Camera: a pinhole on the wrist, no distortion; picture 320 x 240 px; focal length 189.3 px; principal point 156.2 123.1 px. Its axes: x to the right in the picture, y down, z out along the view. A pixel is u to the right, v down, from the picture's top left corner.
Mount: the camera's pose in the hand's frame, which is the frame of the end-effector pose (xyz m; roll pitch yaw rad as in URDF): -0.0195 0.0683 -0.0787 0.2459 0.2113 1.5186
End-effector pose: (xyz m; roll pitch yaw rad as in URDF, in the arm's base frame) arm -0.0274 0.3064 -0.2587 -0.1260 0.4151 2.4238
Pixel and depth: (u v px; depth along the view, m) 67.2 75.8 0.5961
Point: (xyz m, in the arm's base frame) -0.3376 0.6331 0.1111
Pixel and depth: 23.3 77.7 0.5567
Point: -0.2426 0.7019 0.1270
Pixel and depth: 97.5 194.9 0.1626
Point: -0.0728 0.2551 -0.1574
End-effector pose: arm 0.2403 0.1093 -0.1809 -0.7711 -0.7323 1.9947
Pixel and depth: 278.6 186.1 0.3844
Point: -0.2011 -0.0526 -0.2678
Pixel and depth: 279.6 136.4 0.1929
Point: 0.0041 0.0958 -0.2412
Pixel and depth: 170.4 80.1 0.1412
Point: 0.1193 0.1222 -0.1777
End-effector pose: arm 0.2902 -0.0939 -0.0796 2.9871 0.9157 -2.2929
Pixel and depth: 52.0 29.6 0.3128
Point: 0.3430 -0.0670 -0.3745
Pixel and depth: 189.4 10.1 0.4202
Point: 0.0943 0.0319 -0.4728
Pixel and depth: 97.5 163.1 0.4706
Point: 0.4404 0.2130 -0.3283
